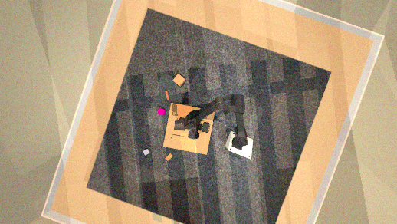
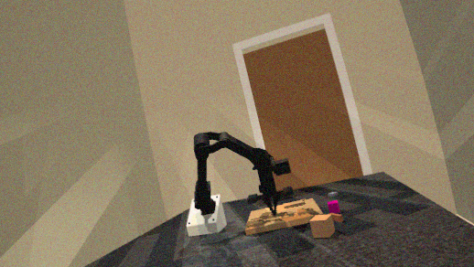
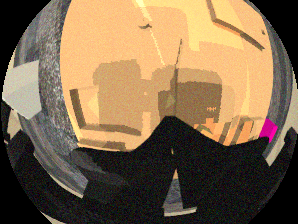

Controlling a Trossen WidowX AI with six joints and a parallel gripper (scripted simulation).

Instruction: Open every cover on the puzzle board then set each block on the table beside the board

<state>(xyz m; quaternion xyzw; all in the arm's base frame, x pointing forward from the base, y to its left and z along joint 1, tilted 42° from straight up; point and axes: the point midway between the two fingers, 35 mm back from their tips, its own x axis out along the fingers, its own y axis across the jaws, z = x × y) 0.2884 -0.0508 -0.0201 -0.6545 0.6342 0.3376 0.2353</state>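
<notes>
Right now the tan wooden puzzle board is 30 mm ahead of my gripper tip and 30 mm to the left of it. Also, from my gripper tip: tan cube 190 mm ahead, 240 mm to the right; magenta block 230 mm ahead, 10 mm below; orange block 230 mm ahead, 120 mm to the right, 10 mm below.
</notes>
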